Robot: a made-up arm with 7 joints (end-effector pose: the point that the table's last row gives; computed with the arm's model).
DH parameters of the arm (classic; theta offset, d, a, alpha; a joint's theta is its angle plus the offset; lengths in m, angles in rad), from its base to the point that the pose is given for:
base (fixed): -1.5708 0.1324 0 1.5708
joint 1: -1.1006 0 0.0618 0
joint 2: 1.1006 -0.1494 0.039 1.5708
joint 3: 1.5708 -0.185 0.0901 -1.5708
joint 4: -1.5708 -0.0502 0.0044 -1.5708
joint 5: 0 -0.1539 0.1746 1.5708
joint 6: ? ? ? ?
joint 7: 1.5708 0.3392 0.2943 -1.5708
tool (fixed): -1.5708 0.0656 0 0
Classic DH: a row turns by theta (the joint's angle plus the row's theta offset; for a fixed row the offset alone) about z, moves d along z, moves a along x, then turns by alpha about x.
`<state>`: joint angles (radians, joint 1 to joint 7).
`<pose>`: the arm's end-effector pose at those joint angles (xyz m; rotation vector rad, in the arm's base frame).
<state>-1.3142 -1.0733 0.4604 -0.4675 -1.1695 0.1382 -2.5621</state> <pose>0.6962 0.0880 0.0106 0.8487 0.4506 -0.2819</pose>
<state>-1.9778 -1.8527 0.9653 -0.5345 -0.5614 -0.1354 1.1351</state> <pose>0.1332 0.6478 -0.1143 -0.9605 -0.6062 1.0597</pose>
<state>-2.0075 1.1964 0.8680 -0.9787 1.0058 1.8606 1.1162</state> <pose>-0.0145 -0.6497 -0.1560 1.3216 0.6889 -2.2471</pose>
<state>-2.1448 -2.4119 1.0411 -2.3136 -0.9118 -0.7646 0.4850</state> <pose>-0.1916 0.1888 -0.1625 -0.7472 -0.5907 2.9016</pose>
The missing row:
joint 6: 0 -0.0639 -0.0465 1.5708
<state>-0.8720 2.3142 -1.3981 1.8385 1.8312 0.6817 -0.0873</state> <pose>0.5028 -0.2639 0.5065 1.2026 -0.6577 -0.7579</pose>
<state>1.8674 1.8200 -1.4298 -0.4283 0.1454 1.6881 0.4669</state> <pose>0.1755 -0.3128 0.5503 1.5750 -0.5381 1.4936</pose>
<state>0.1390 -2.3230 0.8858 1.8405 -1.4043 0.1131 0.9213</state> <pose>-0.0629 0.2490 0.2733 -0.4262 -1.5609 0.6248</pose>
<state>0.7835 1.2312 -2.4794 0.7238 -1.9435 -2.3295 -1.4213</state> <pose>0.3659 -0.0434 -0.0622 -2.5915 -0.1715 0.3422</pose>
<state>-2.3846 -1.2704 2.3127 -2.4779 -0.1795 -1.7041 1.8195</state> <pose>-0.0637 -0.0520 0.0932 1.5564 -1.5516 -0.1312</pose>
